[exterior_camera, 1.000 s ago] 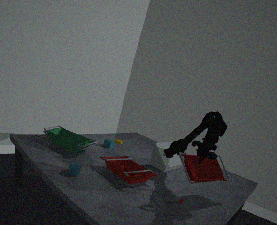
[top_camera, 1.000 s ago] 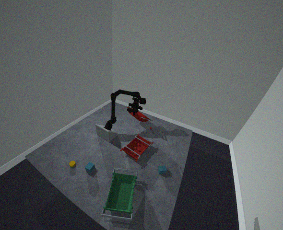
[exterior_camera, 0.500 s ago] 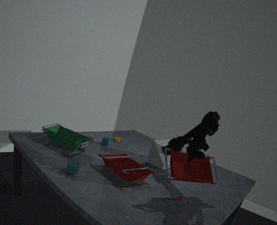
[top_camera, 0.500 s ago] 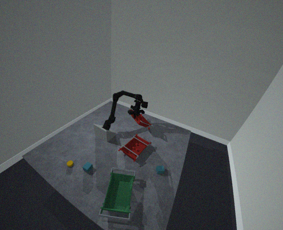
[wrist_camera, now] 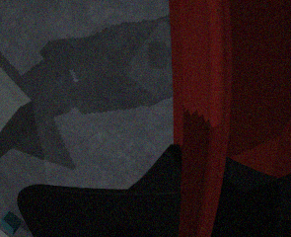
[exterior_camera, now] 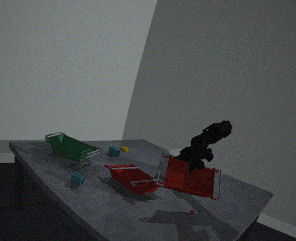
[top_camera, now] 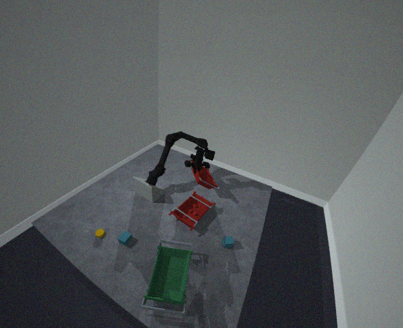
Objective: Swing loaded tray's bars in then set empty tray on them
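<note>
My gripper tip is now 6 cm short of the red tray and 5 cm to the right of it. Also, from my gripper tip: small red block 10 cm ahead, 15 cm to the left, 14 cm below; yellow disc 25 cm behind, 69 cm to the right, 14 cm below.
</note>
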